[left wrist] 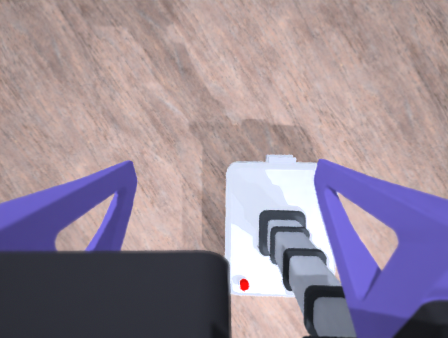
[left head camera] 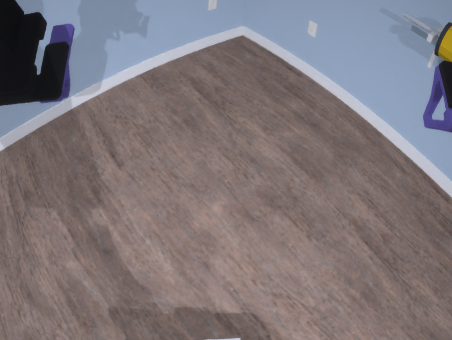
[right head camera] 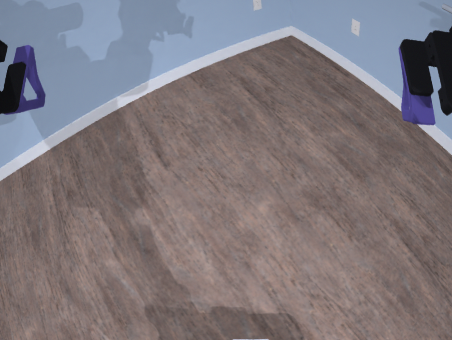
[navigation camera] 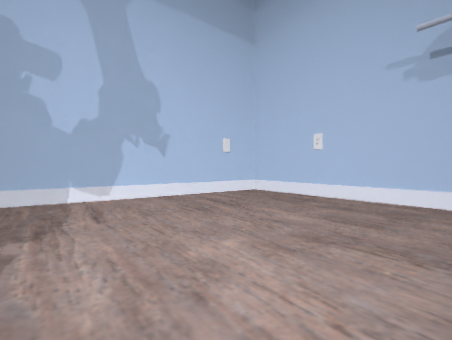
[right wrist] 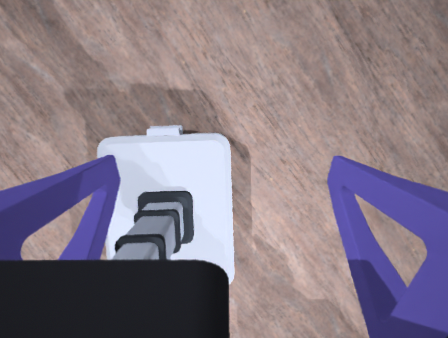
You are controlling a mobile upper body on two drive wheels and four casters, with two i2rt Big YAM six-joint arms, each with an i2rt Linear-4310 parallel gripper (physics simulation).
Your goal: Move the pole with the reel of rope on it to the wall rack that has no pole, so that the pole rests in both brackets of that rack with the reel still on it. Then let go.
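Places are measured from the left arm's base along level axes (x ahead, y left, z up), in metres.
Where they show: left gripper, fingertip midpoint: (left wrist: pixel 225 170) (left head camera: pixel 28 95) (right head camera: pixel 14 106); right gripper, fingertip midpoint: (right head camera: pixel 442 116) (right wrist: pixel 223 167).
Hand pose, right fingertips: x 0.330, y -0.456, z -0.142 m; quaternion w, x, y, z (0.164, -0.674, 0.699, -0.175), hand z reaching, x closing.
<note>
Things, the pixels of their top centre, and the offset from my right fingertips. "spot": a spot on its surface instead.
- pole, surface spot: (right head camera: pixel 447 8) spot: 0.355 m down, 1.202 m ahead, 0.756 m right
- yellow reel with a black rim, surface spot: (left head camera: pixel 445 44) spot: 0.352 m down, 0.954 m ahead, 0.841 m right
- pale wall bracket, surface spot: (left head camera: pixel 433 36) spot: 0.354 m down, 1.019 m ahead, 0.805 m right
A pole (left head camera: pixel 417 22) (right head camera: pixel 447 8) (navigation camera: pixel 434 23) sticks out from the wall at upper right. A yellow reel with a black rim (left head camera: pixel 445 44) is on it, cut off by the right edge of the left head view. A pale wall bracket (left head camera: pixel 433 36) shows beside the reel; the rest of that rack is out of frame. The rack with no pole does not show. My left gripper (left wrist: pixel 225 170) is open and empty above the floor. My right gripper (right wrist: pixel 223 167) is open and empty too. In the head views both grippers are at the side edges, partly cut off.
Blue walls meet in a corner (navigation camera: pixel 254 150) ahead, with a white baseboard (left head camera: pixel 150 62) (right head camera: pixel 192 63) (navigation camera: pixel 150 189) and wall outlets (left head camera: pixel 312 28) (right head camera: pixel 355 27) (navigation camera: pixel 318 141). The robot's white base (left wrist: pixel 250 190) (right wrist: pixel 205 165) and grey column show below the grippers. Robot shadows fall on the left wall.
</note>
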